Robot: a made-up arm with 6 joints.
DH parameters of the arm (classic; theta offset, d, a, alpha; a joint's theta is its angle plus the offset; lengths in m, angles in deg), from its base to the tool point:
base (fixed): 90 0.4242 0.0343 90
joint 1: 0 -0.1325 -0.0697 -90
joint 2: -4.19 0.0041 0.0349 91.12
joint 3: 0 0.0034 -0.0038 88.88
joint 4: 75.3 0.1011 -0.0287 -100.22
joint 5: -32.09 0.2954 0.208 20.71
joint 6: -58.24 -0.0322 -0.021 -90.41
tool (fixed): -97.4 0.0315 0 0
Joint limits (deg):
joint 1: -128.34..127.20
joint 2: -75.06..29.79
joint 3: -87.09..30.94
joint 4: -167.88..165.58
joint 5: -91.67..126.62
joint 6: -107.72..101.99
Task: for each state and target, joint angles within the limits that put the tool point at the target. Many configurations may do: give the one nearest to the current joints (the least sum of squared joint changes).
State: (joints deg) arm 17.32 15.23 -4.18 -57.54 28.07 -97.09
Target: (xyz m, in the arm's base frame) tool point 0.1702 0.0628 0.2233
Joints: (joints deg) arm 1.42 5.59 -21.96 -64.79 4.59 -101.39
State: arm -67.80 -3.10 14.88 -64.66 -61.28 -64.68
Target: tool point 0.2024 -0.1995 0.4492
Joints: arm -91.18 -5.42 11.42 -58.09 -23.96 -63.06
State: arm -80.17 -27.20 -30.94 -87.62 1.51 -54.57
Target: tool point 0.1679 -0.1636 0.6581
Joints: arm -98.01 -44.32 -12.71 -73.23 -11.18 -52.41
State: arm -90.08 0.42 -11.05 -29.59 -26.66 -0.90
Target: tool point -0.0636 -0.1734 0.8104
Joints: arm -86.50 -21.15 -13.09 -9.73 -41.15 -1.69
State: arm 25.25 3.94 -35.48 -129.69 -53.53 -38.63
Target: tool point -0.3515 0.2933 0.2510
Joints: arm 27.63 28.22 -12.29 -158.99 -18.64 -33.71
